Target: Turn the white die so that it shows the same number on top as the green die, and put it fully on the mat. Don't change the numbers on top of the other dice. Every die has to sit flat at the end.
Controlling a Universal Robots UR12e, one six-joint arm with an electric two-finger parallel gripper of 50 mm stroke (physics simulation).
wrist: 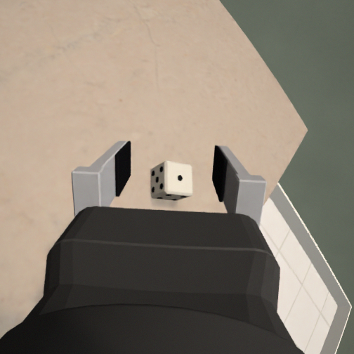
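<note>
The white die (172,180) shows near the middle of the wrist view, over the tan surface. Its largest visible face has one pip, the face at its left has five, and a narrow strip of a third face shows at its lower edge. My gripper (171,160) is open, with one finger left of the die and one right of it, and a gap on each side. Whether the fingertips are down at the die's height is hard to tell. The green die and the mat do not show in this view.
The tan surface (75,100) has a corner at the right. A white tiled surface (300,270) with a grey border lies at the lower right. Dark green floor (310,60) shows beyond the edges. The gripper's dark body hides the lower middle.
</note>
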